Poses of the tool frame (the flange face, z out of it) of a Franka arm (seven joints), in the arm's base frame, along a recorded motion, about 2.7 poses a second.
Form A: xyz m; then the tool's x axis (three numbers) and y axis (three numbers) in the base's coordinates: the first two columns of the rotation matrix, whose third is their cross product.
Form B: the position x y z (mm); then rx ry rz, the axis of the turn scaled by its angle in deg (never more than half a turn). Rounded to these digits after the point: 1 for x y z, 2 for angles.
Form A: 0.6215, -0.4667, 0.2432, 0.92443, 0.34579, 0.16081, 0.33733, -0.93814, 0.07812
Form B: 621.5, -466.7, 243.2, 173.81, 30.87, 15.30
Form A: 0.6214, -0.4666, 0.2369, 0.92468, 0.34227, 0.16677, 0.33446, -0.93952, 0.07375
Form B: 621.4, -466.6, 236.9, 174.11, 30.62, 15.78
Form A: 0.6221, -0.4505, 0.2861, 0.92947, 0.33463, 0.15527, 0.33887, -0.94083, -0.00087
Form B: 622.1, -450.5, 286.1, -175.24, -30.59, -13.67
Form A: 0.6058, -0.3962, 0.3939, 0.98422, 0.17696, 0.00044, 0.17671, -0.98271, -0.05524
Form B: 605.8, -396.2, 393.9, -176.14, -15.71, 0.40
